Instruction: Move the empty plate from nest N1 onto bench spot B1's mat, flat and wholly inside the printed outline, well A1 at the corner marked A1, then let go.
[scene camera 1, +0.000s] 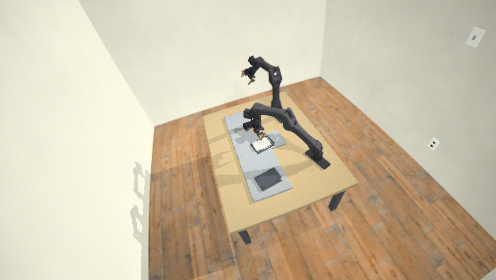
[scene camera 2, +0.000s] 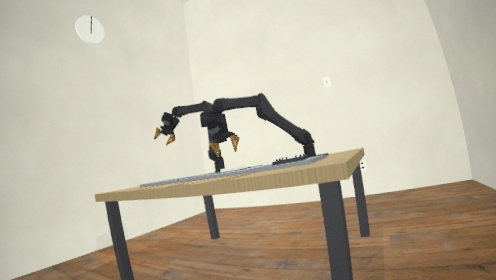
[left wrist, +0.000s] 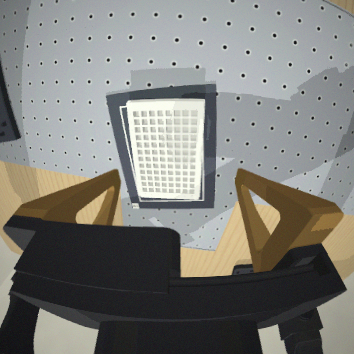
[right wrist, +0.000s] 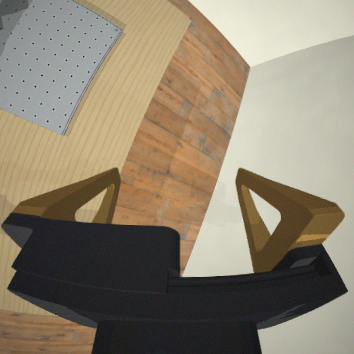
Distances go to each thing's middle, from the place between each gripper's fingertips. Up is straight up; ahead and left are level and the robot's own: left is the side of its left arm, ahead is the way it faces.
Labels:
Right now my left hand is 10 mm past the white well plate (left wrist: 166, 134), 20 mm to the right of it and 70 mm above it.
My right gripper is now 150 mm short of the white well plate, 580 mm to the right of it and 240 mm above it.

